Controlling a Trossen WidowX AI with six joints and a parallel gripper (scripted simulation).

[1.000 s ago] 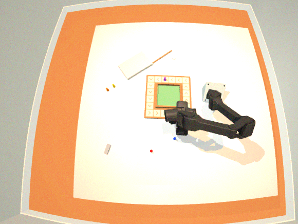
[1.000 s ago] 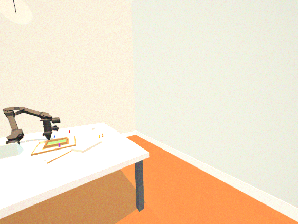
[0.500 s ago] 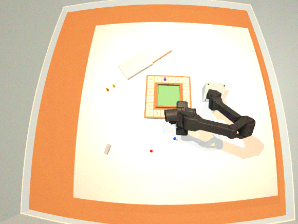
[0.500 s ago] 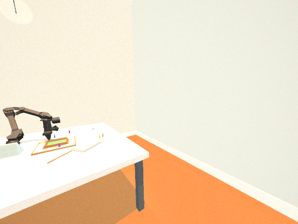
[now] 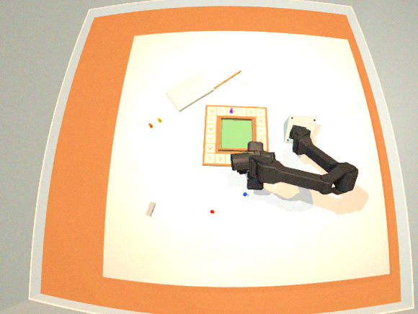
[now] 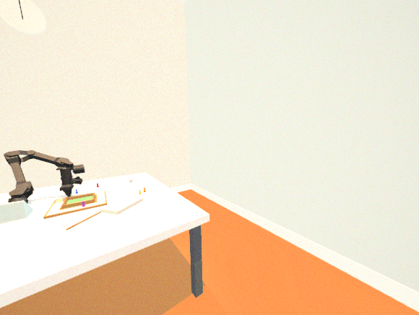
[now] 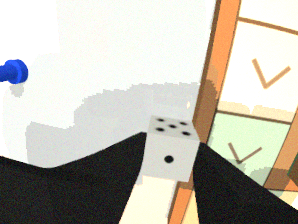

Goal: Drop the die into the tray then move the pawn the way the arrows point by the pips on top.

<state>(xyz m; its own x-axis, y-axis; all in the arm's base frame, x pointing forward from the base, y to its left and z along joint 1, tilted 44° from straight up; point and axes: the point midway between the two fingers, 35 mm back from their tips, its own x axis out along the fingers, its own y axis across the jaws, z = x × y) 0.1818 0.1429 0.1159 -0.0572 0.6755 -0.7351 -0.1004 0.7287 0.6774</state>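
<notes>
The white die lies right at my gripper tip. Also, from my gripper tip: red pawn 140 mm ahead, 200 mm to the left; then green dice tray 80 mm ahead, 150 mm to the right, 10 mm below; then blue pawn 20 mm ahead, 110 mm to the left.
</notes>
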